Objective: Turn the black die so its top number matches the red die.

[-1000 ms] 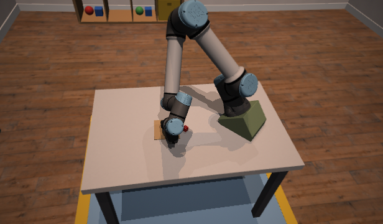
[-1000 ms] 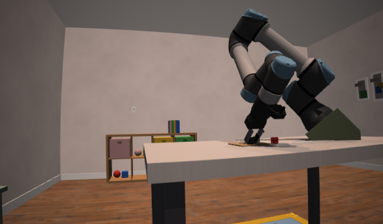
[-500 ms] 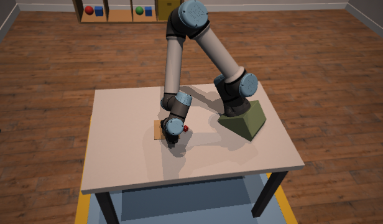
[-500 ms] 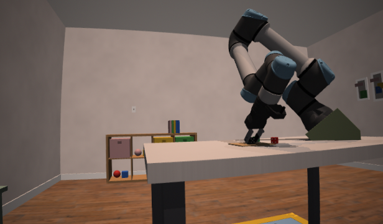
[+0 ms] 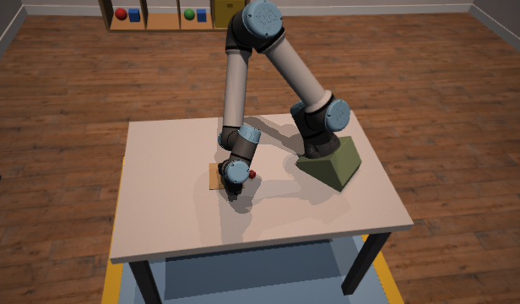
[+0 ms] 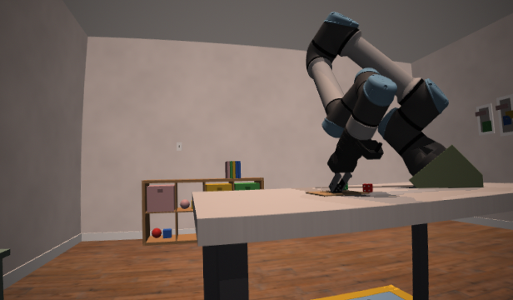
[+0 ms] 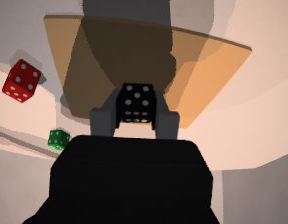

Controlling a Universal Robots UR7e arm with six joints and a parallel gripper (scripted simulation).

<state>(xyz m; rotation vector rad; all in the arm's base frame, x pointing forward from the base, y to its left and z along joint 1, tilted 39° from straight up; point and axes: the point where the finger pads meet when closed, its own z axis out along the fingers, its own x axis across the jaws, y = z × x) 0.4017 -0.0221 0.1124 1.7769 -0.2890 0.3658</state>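
The black die is 1 cm to the right of my hand and 1 cm below it. From my hand the other things lie so: red die 10 cm behind, 3 cm to the left, 1 cm below; green die 15 cm behind, 11 cm to the right, 1 cm below; tan mat 2 cm below, 1 cm to the right.
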